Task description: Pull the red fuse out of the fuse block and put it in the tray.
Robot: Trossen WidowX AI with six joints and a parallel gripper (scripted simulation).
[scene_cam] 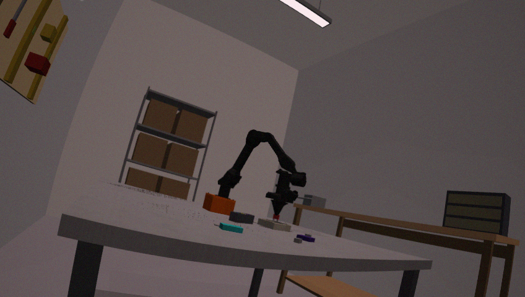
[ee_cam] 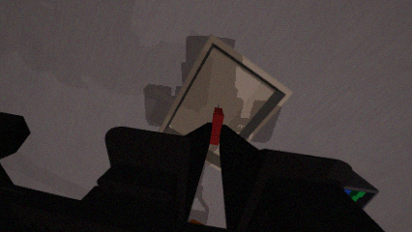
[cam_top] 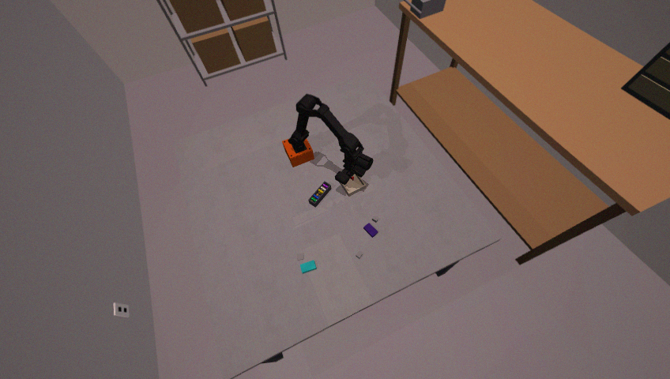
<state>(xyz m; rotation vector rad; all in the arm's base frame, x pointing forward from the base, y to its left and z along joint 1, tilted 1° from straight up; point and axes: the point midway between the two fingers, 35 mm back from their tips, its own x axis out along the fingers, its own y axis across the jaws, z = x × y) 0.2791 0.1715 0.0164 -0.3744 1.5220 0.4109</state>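
The red fuse lies 1 cm below my gripper tip. Also, from my gripper tip: purple block 28 cm ahead, 5 cm below, 3 cm to the right; teal block 37 cm to the right, 31 cm ahead, 5 cm below; beige tray 6 cm below.
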